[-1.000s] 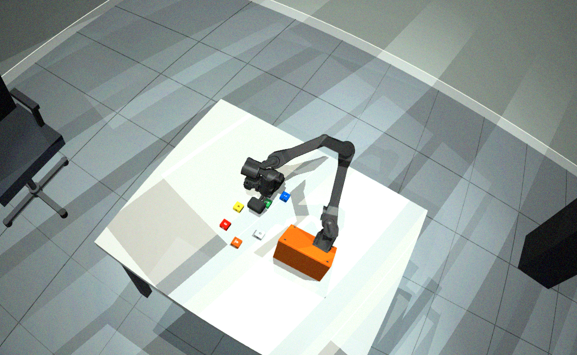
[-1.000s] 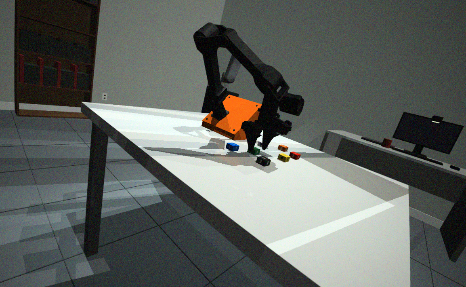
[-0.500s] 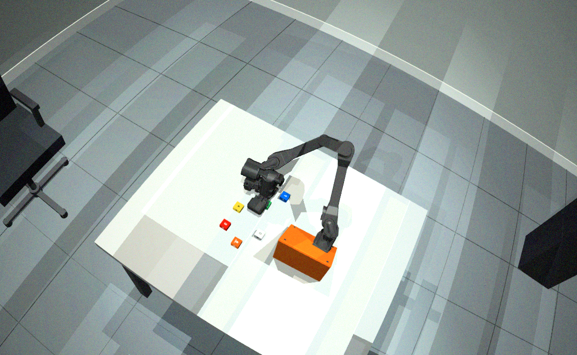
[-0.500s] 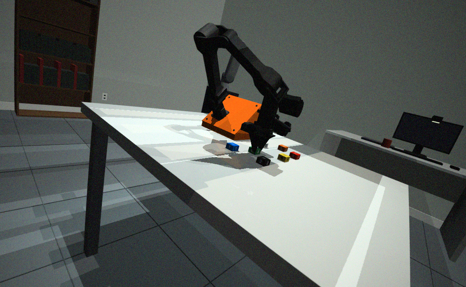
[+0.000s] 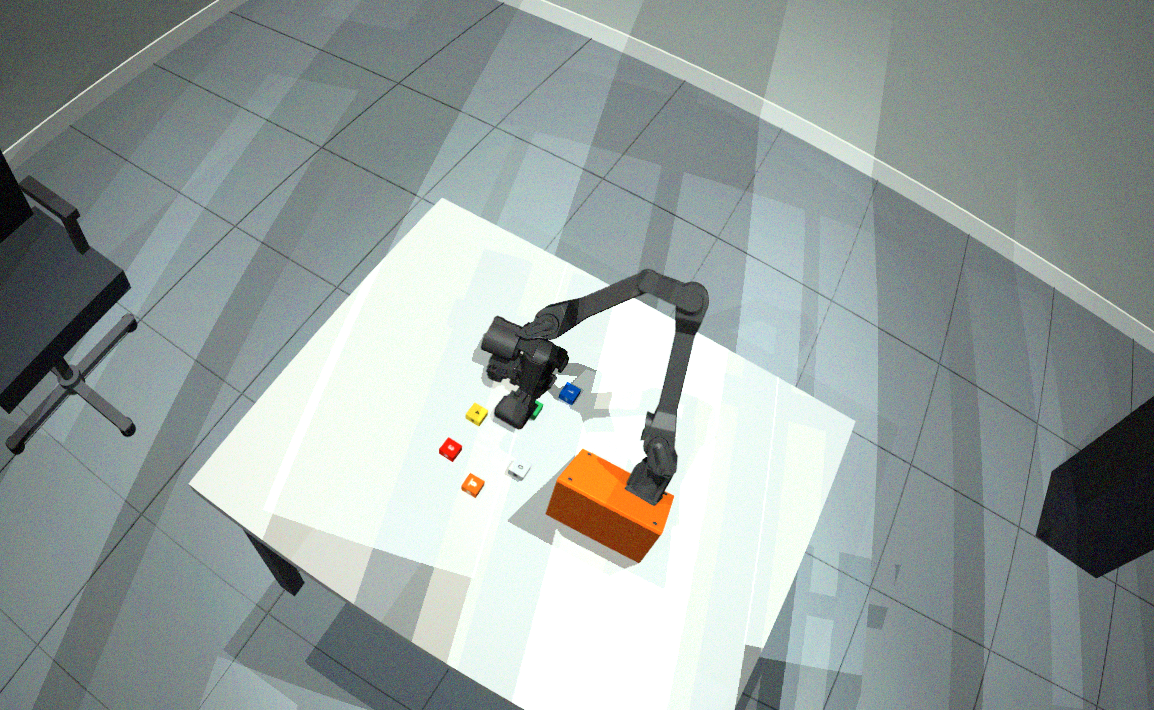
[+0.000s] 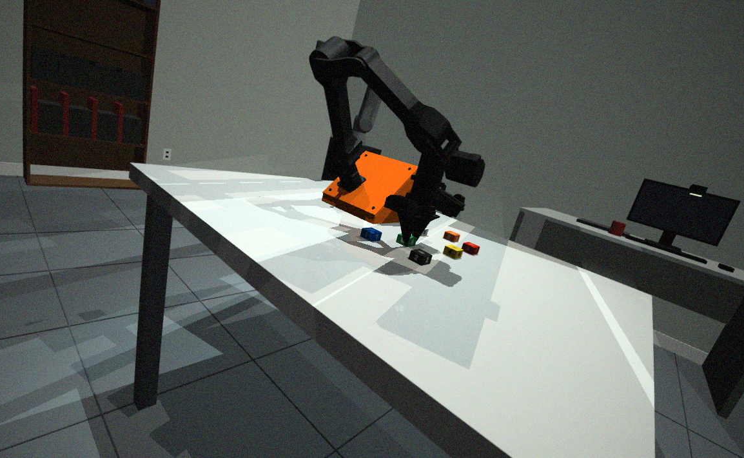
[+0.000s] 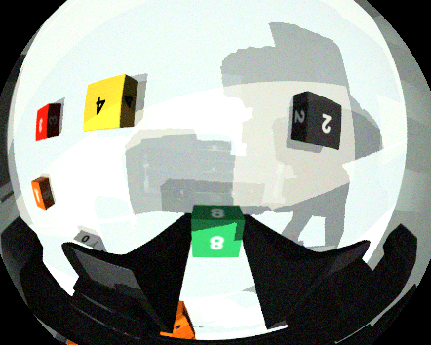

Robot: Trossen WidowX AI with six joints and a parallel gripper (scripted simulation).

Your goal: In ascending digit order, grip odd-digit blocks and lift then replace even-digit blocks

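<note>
Now: gripper tip 70 mm short of the yellow block and 80 mm to the right of it. Round my gripper tip: black block: 80 mm ahead, 60 mm to the right; then green block: 10 mm behind; then blue block: 50 mm behind, 80 mm to the right.
</note>
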